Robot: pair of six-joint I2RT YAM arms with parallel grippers.
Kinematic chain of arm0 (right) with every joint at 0, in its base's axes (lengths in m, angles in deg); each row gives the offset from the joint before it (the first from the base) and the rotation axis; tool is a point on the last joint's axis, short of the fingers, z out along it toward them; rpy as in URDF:
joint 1: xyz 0 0 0.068 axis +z
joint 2: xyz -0.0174 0.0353 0.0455 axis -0.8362 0.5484 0
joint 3: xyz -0.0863 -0.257 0.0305 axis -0.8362 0.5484 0
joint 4: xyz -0.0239 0.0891 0.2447 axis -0.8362 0.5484 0
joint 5: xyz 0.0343 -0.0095 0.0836 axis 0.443 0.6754 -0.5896
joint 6: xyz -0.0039 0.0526 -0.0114 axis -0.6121 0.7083 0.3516
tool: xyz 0 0 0 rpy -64.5 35.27 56.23
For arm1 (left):
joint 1: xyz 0 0 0.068 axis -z
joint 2: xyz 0.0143 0.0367 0.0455 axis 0.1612 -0.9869 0
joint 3: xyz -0.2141 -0.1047 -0.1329 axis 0.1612 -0.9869 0
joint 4: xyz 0.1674 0.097 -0.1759 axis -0.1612 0.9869 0
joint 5: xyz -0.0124 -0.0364 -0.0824 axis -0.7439 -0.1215 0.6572
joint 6: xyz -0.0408 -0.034 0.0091 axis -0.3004 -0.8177 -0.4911
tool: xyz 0 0 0 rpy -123.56 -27.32 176.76
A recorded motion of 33 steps. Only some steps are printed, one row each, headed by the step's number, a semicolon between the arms.
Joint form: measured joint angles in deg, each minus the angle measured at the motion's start. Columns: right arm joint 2, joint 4, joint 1, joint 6, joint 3, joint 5; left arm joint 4, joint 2, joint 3, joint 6, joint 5, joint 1.
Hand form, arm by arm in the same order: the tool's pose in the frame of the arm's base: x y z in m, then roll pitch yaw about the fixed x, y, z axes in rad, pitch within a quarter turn. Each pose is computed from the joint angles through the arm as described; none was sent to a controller.
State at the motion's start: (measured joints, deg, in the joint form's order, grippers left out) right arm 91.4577 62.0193 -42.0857 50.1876 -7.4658 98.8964; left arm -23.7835 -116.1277 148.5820 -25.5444 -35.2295 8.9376
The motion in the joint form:
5: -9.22 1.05 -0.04 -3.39 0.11 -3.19; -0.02 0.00 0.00 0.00 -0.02 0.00
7: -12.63 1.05 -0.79 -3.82 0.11 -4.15; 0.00 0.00 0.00 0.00 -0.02 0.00
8: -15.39 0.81 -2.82 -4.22 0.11 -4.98; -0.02 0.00 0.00 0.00 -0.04 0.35
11: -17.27 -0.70 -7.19 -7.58 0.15 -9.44; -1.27 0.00 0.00 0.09 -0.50 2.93
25: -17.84 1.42 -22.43 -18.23 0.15 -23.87; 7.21 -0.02 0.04 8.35 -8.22 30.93
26: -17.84 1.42 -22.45 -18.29 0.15 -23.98; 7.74 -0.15 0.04 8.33 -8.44 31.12
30: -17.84 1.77 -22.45 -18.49 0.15 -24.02; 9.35 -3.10 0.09 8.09 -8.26 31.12
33: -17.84 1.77 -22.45 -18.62 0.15 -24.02; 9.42 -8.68 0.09 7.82 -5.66 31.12
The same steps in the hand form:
5: 0.2735 0.0522 0.2782 -2.8142 0.4610 2.6449; 0.2767 -0.0071 0.2208 -2.8604 0.2267 -2.9904
7: 0.2641 0.0467 0.2929 -2.8702 0.4904 2.6148; 0.2766 -0.0071 0.2208 -2.8604 0.2263 -2.9905
8: 0.2572 0.0360 0.3045 -2.9199 0.5161 2.5640; 0.2766 -0.0088 0.2208 -2.8607 0.2267 -2.9965
11: 0.2555 0.0183 0.3115 -2.9965 0.4949 2.5200; 0.2783 -0.0210 0.2214 -2.8657 0.2499 -3.0420
25: 0.2474 -0.0404 0.3102 -3.1098 0.3079 2.4463; 0.2249 -0.1373 0.2173 -3.0389 0.1389 2.6079
26: 0.2474 -0.0404 0.3102 -3.1111 0.3069 2.4470; 0.2239 -0.1375 0.2166 -3.0427 0.1273 2.6049
30: 0.2468 -0.0403 0.3100 -3.1072 0.3013 2.4516; 0.2256 -0.1387 0.2040 -3.0394 0.0482 2.6091
33: 0.2468 -0.0403 0.3100 -3.1065 0.3012 2.4540; 0.2312 -0.1439 0.1799 -2.9947 -0.0513 2.6137

